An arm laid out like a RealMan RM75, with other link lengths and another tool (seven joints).
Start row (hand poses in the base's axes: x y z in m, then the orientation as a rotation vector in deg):
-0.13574, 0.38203, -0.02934, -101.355, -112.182, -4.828
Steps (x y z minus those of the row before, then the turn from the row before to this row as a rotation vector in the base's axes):
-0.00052, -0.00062, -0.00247, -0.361, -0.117, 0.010
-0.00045, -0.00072, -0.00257, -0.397, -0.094, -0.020
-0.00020, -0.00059, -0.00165, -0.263, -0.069, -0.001
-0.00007, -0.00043, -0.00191, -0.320, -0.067, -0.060
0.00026, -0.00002, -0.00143, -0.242, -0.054, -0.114
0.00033, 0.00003, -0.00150, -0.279, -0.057, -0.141
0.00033, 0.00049, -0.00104, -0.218, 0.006, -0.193
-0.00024, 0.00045, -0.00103, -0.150, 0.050, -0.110
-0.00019, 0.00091, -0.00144, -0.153, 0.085, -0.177
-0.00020, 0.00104, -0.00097, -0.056, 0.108, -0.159
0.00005, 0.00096, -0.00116, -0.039, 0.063, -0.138
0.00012, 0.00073, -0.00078, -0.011, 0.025, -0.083
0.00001, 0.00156, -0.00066, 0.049, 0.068, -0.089
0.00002, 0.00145, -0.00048, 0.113, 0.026, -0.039
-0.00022, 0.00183, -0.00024, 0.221, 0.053, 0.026
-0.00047, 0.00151, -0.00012, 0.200, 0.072, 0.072
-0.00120, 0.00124, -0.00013, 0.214, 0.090, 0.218
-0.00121, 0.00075, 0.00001, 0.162, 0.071, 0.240
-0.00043, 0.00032, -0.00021, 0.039, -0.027, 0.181
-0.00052, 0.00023, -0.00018, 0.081, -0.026, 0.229
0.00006, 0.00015, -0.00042, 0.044, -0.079, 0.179
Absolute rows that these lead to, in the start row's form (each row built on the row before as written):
-0.13626, 0.38141, -0.03181, -101.608, -112.407, -4.581
-0.13671, 0.38069, -0.03438, -101.907, -112.602, -4.288
-0.13691, 0.38010, -0.03603, -102.095, -112.746, -4.095
-0.13698, 0.37967, -0.03794, -102.377, -112.858, -3.864
-0.13672, 0.37965, -0.03937, -102.659, -112.884, -3.714
-0.13639, 0.37968, -0.04087, -102.993, -112.901, -3.540
-0.13606, 0.38017, -0.04191, -103.321, -112.806, -3.384
-0.13630, 0.38062, -0.04294, -103.509, -112.729, -3.227
-0.13649, 0.38153, -0.04438, -103.755, -112.568, -3.057
-0.13669, 0.38257, -0.04535, -103.914, -112.372, -2.954
-0.13664, 0.38353, -0.04651, -104.055, -112.219, -2.903
-0.13652, 0.38426, -0.04729, -104.136, -112.131, -2.896
-0.13651, 0.38582, -0.04795, -104.171, -111.987, -2.910
-0.13649, 0.38727, -0.04843, -104.129, -111.893, -3.008
-0.13671, 0.38910, -0.04867, -103.946, -111.799, -3.165
-0.13718, 0.39061, -0.04879, -103.725, -111.741, -3.269
-0.13838, 0.39185, -0.04892, -103.346, -111.796, -3.322
-0.13959, 0.39260, -0.04891, -102.984, -111.902, -3.335
-0.14002, 0.39292, -0.04912, -102.789, -112.067, -3.338
-0.14054, 0.39315, -0.04930, -102.519, -112.258, -3.364
-0.14048, 0.39330, -0.04972, -102.338, -112.455, -3.419

